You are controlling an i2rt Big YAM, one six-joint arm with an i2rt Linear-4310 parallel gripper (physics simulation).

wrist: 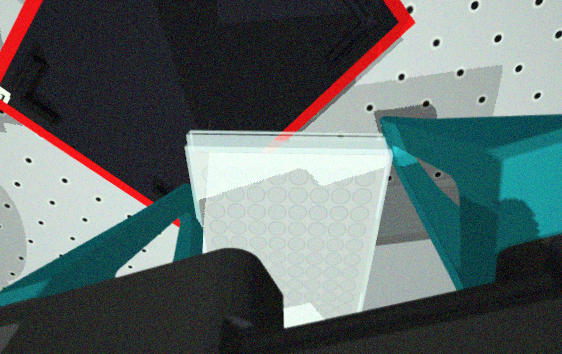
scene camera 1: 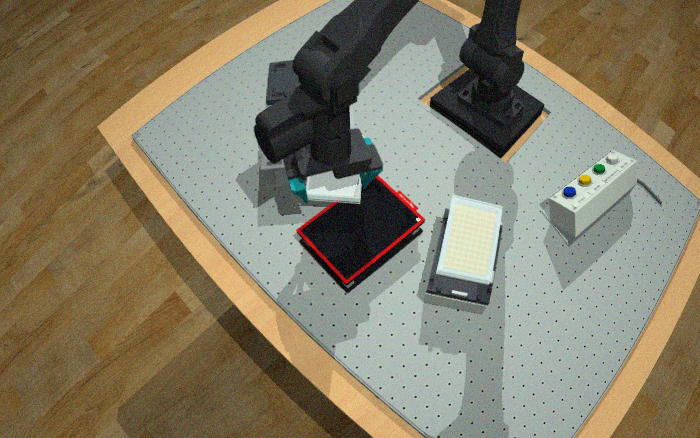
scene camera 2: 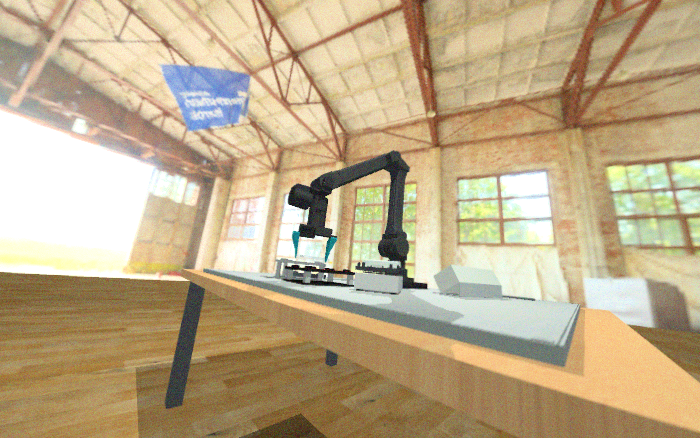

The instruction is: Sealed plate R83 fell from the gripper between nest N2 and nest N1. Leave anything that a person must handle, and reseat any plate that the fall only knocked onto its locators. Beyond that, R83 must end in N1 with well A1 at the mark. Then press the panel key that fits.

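My gripper is shut on a clear, whitish sealed plate, with teal fingers at its two sides. The plate's round wells show in the wrist view; no R83 or A1 marking is readable. It is held above the table, beside and partly over the back corner of a black, red-edged nest. Another plate with pale yellow wells lies on a dark nest to the right; its exact seating is unclear. I cannot tell which nest is N1 or N2. The key panel has blue, yellow, green and white keys.
A grey block stands partly hidden behind the gripper. A dark box stands farther back, partly behind the arm. The arm's base is at the back right. A short cable leaves the panel's right end.
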